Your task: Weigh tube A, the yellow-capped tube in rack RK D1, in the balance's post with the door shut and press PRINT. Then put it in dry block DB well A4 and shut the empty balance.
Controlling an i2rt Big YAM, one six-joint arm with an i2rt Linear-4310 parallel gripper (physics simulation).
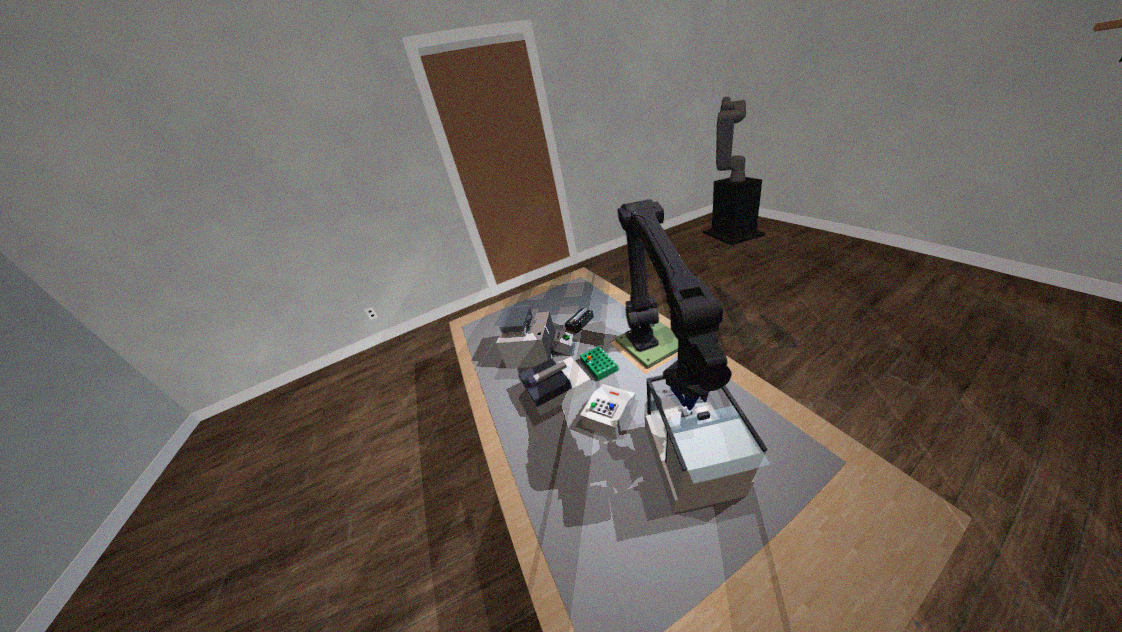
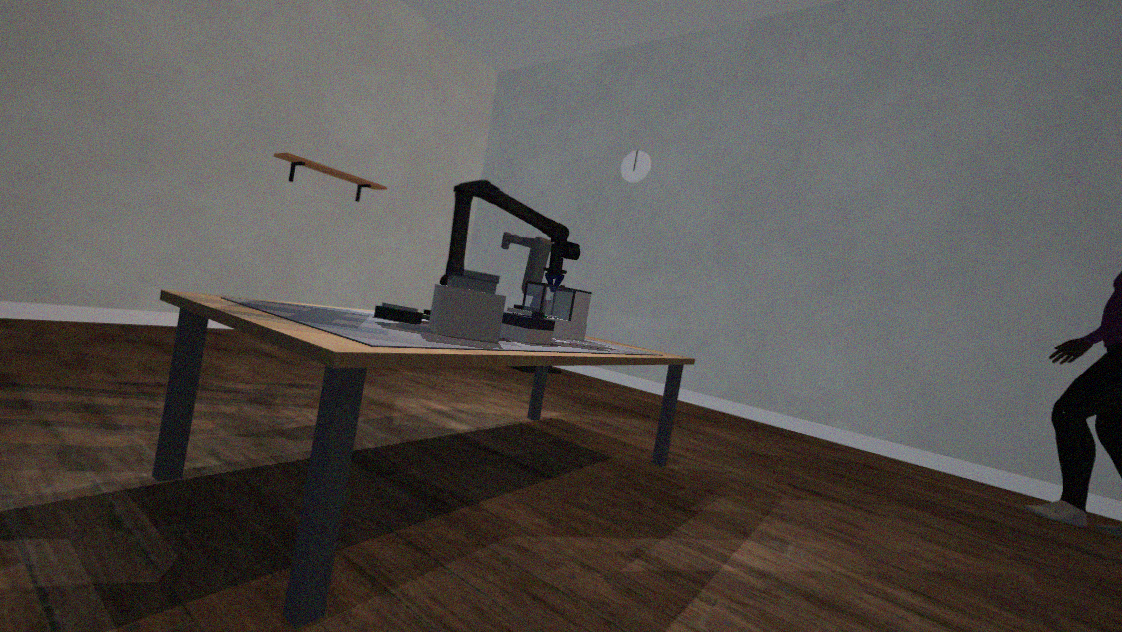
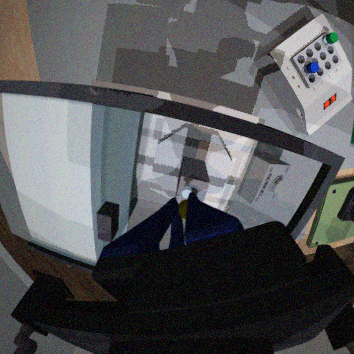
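Pixels of known places: gripper, between the fingertips: [image 1: 688, 407] [image 2: 552, 292] [image 3: 184, 200]; arm's base, origin of its link: [image 1: 641, 339].
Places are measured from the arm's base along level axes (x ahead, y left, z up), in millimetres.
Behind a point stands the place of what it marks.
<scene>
My gripper [image 1: 689, 409] @[x 102, y 448, z 168 mm] [image 2: 554, 285] @[x 102, y 448, z 168 mm] [image 3: 184, 200] @[x 102, y 448, z 168 mm] is shut on the yellow-capped tube A [image 3: 183, 209] @[x 101, y 448, z 178 mm], of which a bit of yellow cap and a pale tip show between the blue fingertips. The fingers reach down through the open top of the balance [image 1: 716, 488] @[x 119, y 598, z 72 mm] [image 2: 581, 317] @[x 195, y 553, z 81 mm], over its pan area. The tube's lower end and its contact with the post cannot be made out. The glass door [image 1: 718, 449] @[x 117, y 573, z 192 mm] [image 3: 45, 165] @[x 137, y 547, z 192 mm] with its dark handle [image 1: 703, 415] @[x 104, y 502, z 205 mm] [image 3: 107, 221] @[x 107, y 495, z 206 mm] covers the other part of the top. The white dry block [image 1: 606, 409] @[x 254, y 287, z 53 mm] [image 3: 320, 70] @[x 244, y 266, z 49 mm] holds a green and a blue cap.
A green rack [image 1: 599, 362] @[x 194, y 53, z 11 mm] stands near the dry block. A dark-topped box [image 1: 541, 384] @[x 413, y 118, z 63 mm], a grey-white machine [image 1: 524, 350] @[x 440, y -71, z 72 mm], a small device [image 1: 565, 340] @[x 277, y -91, z 52 mm] and a black rack [image 1: 579, 319] @[x 179, y -238, z 15 mm] stand farther back. The balance's dark frame [image 3: 210, 111] @[x 173, y 438, z 196 mm] surrounds the fingers. A person [image 2: 1095, 423] stands beyond the table.
</scene>
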